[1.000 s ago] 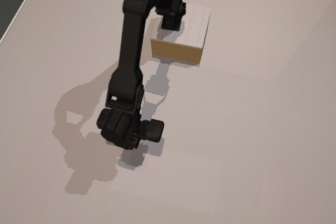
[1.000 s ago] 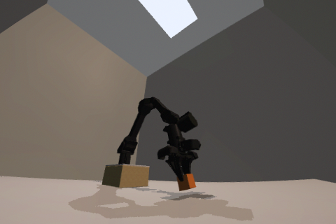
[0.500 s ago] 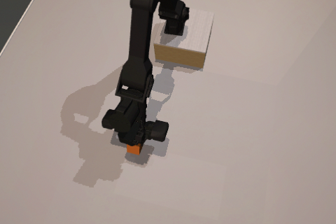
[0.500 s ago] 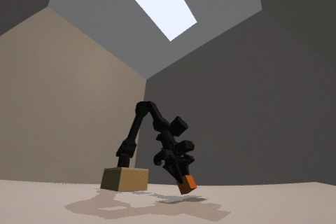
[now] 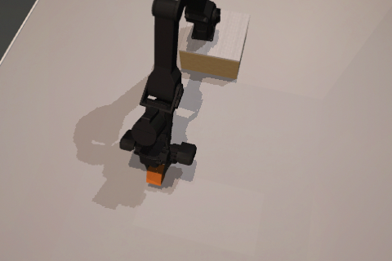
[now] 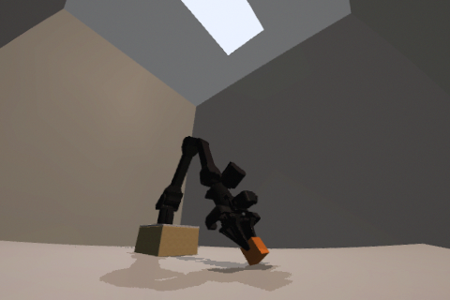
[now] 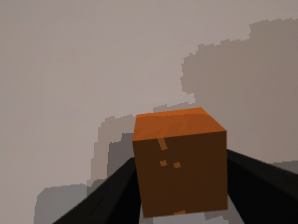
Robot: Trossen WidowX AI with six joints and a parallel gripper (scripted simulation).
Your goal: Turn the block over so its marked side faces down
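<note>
Right now the block is 10 mm behind my gripper tip and 10 mm below it.
</note>
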